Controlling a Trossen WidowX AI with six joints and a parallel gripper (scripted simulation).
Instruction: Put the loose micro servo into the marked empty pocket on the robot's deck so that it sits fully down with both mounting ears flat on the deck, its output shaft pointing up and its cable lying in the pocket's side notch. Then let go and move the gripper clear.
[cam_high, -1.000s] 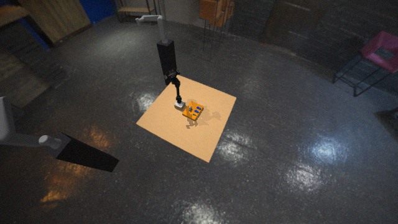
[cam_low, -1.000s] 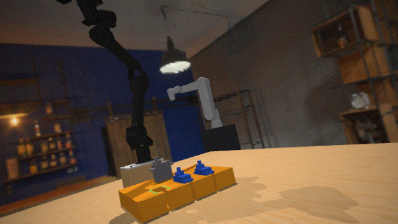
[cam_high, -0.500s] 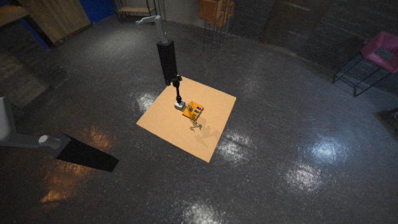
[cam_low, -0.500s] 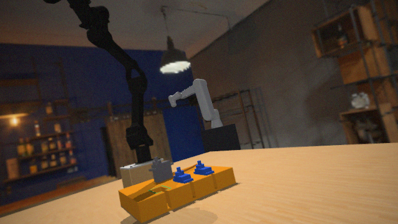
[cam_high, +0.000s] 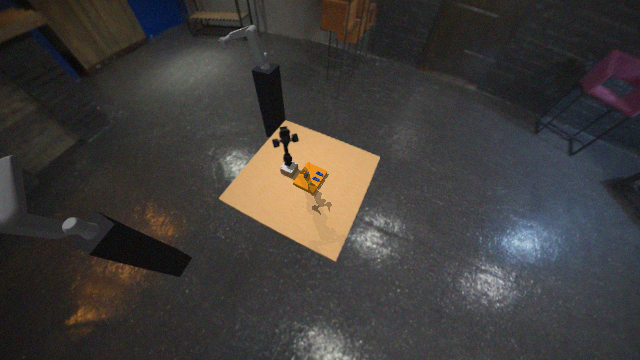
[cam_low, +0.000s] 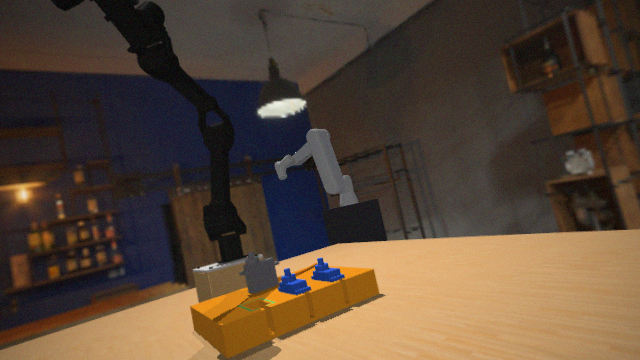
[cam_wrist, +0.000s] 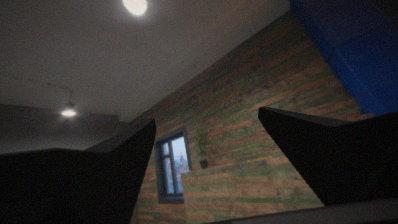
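Now: gripper tip 760 mm above the orange deck, 250 mm to the right of it and 40 mm short of it.
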